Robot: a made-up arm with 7 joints. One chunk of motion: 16 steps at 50 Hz.
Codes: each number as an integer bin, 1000 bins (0 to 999) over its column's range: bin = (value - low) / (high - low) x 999, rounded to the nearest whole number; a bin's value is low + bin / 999 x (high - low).
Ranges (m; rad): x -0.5..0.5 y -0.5..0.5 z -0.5..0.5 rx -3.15..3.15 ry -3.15..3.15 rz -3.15..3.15
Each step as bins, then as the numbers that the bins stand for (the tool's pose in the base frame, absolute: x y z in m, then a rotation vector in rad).
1 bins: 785 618 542 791 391 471
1 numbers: 0.2858 0.1186 0.0425 1.8383 -0.6842 -0.1797
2 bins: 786 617 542 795 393 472
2 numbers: 0.2868 0.1176 0.0425 1.8635 -0.6716 -0.1734
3 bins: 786 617 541 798 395 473
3 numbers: 0.2868 0.1176 0.0415 1.8824 -0.6590 -0.1671
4 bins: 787 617 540 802 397 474
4 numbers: 0.2878 0.1176 0.0405 1.9077 -0.6464 -0.1608
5 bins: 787 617 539 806 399 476
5 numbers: 0.2878 0.1176 0.0395 1.9329 -0.6338 -0.1482
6 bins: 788 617 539 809 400 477
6 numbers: 0.2888 0.1176 0.0395 1.9518 -0.6275 -0.1419
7 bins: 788 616 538 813 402 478
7 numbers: 0.2888 0.1166 0.0385 1.9770 -0.6149 -0.1356
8 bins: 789 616 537 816 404 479
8 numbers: 0.2898 0.1166 0.0375 1.9959 -0.6023 -0.1293
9 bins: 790 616 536 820 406 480
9 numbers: 0.2908 0.1166 0.0365 2.0212 -0.5896 -0.1230
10 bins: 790 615 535 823 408 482
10 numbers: 0.2908 0.1156 0.0355 2.0401 -0.5770 -0.1104
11 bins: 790 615 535 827 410 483
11 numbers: 0.2908 0.1156 0.0355 2.0653 -0.5644 -0.1041
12 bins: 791 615 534 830 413 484
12 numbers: 0.2918 0.1156 0.0345 2.0842 -0.5455 -0.0977
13 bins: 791 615 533 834 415 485
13 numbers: 0.2918 0.1156 0.0335 2.1095 -0.5329 -0.0914
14 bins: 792 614 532 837 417 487
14 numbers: 0.2928 0.1146 0.0325 2.1284 -0.5203 -0.0788
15 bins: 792 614 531 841 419 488
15 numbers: 0.2928 0.1146 0.0315 2.1536 -0.5077 -0.0725
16 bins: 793 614 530 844 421 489
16 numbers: 0.2938 0.1146 0.0305 2.1725 -0.4950 -0.0662
